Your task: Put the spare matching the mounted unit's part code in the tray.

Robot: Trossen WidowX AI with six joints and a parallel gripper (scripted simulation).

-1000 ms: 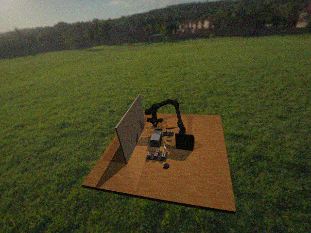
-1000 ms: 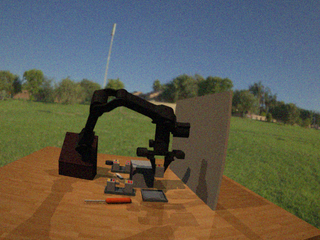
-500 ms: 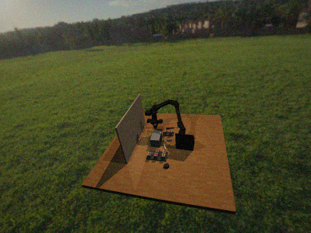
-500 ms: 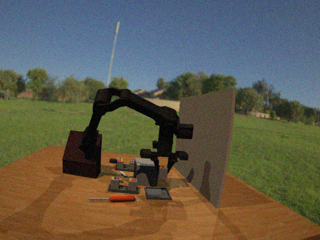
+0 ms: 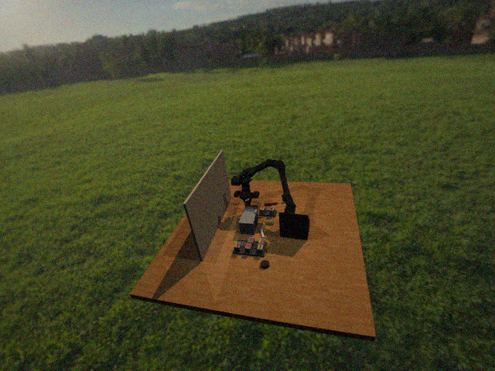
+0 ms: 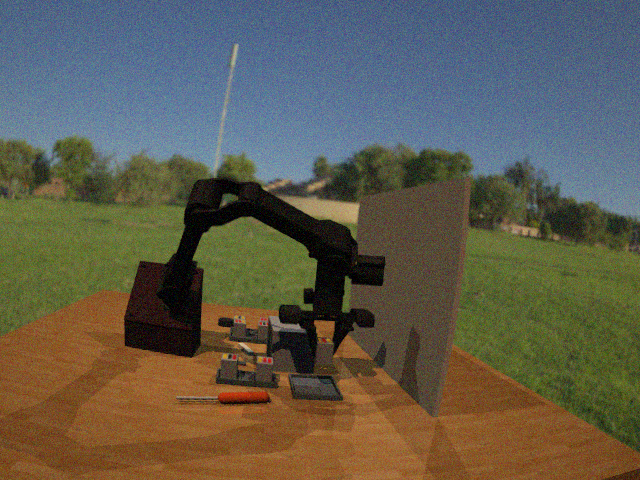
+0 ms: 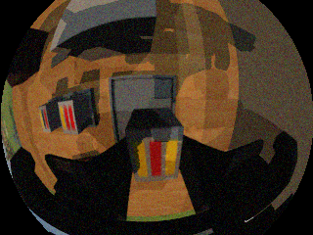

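Right now my gripper tip is 10 mm past the tray and 70 mm above it. From my gripper tip the other things lie so: mounted unit (50 mm behind, 180 mm to the left, 20 mm below); then spare (20 mm above); then tall grey panel (180 mm ahead, 190 mm to the left, 150 mm above).
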